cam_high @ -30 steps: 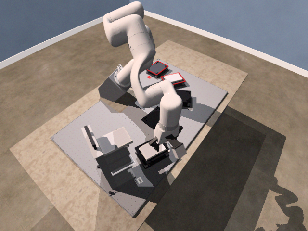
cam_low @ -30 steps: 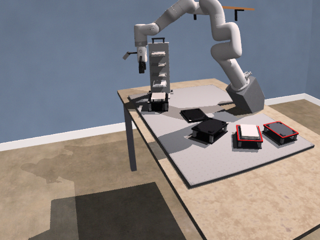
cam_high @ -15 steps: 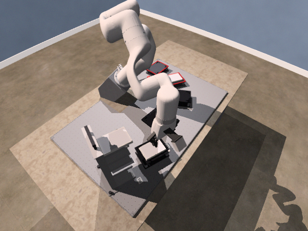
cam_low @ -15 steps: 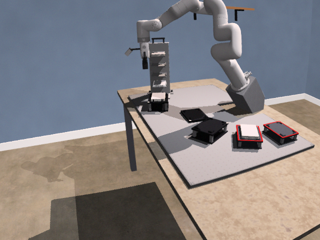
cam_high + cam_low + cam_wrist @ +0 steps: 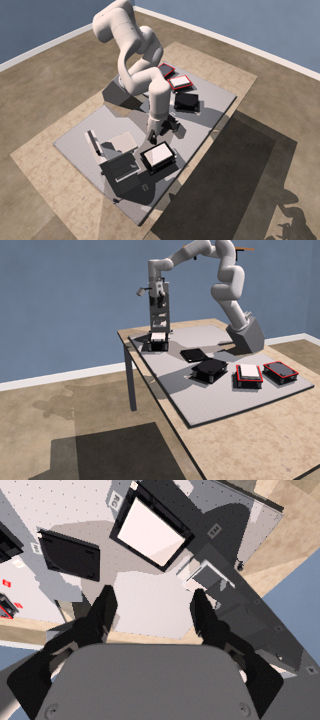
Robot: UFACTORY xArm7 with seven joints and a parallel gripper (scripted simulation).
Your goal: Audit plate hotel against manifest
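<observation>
Right now my hand is 27 cm above the RG deck label, 12 cm to the right of it and 1 cm short of it. From my hand the other things lie so: plate hotel H1: 26 cm to the right, 8 cm below, 3 cm behind; then pale plate: 18 cm to the right, 17 cm below, 2 cm behind; then H1 deck label: 27 cm below, 14 cm to the right, 8 cm ahead.
</observation>
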